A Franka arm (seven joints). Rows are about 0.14 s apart.
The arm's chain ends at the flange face. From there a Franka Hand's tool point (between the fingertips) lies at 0.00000 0.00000 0.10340 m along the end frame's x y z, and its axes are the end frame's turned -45 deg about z.
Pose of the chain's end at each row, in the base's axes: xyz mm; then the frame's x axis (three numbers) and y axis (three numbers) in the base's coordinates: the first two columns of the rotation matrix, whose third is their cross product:
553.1 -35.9 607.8 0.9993 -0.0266 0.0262 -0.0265 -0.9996 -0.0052
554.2 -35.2 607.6 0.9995 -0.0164 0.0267 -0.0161 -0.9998 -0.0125
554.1 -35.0 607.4 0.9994 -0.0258 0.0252 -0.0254 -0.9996 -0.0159
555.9 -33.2 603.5 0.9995 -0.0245 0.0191 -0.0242 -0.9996 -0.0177
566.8 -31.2 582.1 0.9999 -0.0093 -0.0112 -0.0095 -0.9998 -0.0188
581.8 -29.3 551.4 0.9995 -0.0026 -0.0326 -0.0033 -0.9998 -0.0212
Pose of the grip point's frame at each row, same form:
555.8 -35.4 504.4 0.7254 0.6880 0.0222 0.6879 -0.7256 0.0148
557.0 -34.0 504.2 0.7181 0.6954 0.0277 0.6954 -0.7186 0.0100
556.7 -33.4 504.0 0.7246 0.6886 0.0291 0.6887 -0.7251 0.0066
557.9 -31.4 500.1 0.7239 0.6895 0.0260 0.6896 -0.7241 0.0010
565.7 -29.2 478.7 0.7138 0.7004 0.0054 0.7003 -0.7135 -0.0212
578.4 -27.1 448.1 0.7091 0.7051 -0.0081 0.7044 -0.7088 -0.0380

